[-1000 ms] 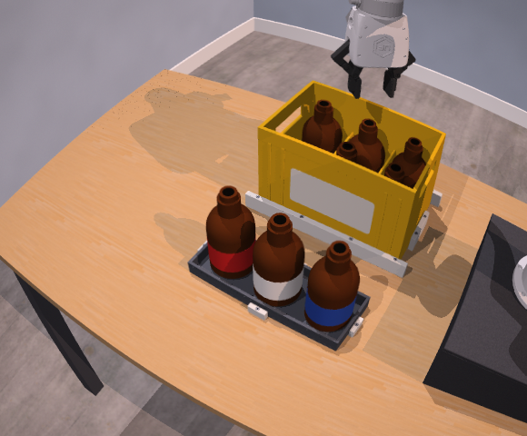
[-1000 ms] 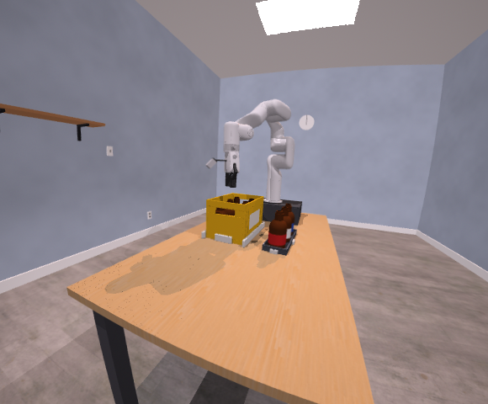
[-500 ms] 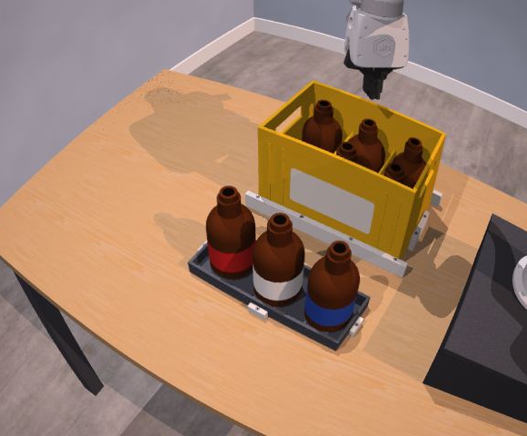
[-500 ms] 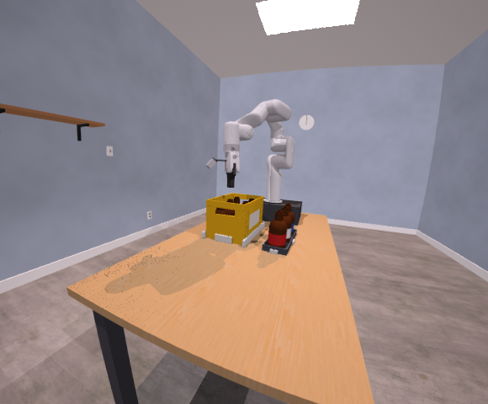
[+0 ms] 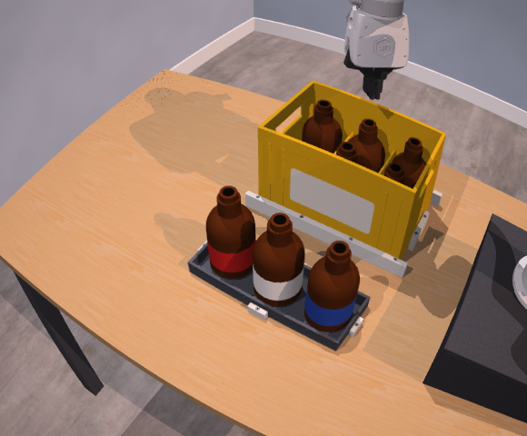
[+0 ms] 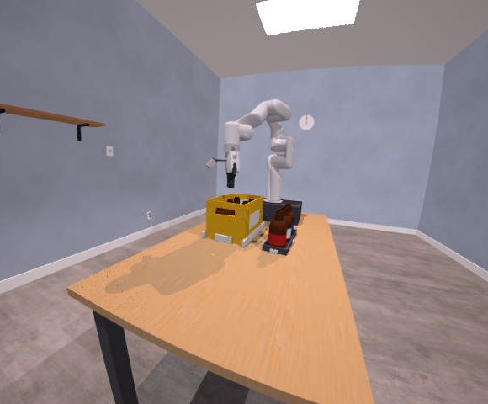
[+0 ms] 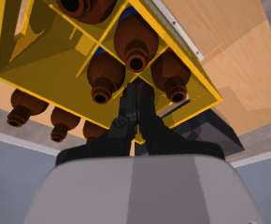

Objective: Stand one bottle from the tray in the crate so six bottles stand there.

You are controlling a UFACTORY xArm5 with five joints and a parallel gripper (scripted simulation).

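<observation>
Right now my hand is 30 mm past the grey tray, 270 mm to the right of it and 230 mm above it. Also, from my hand: yellow crate: 40 mm to the left, 160 mm below.
</observation>
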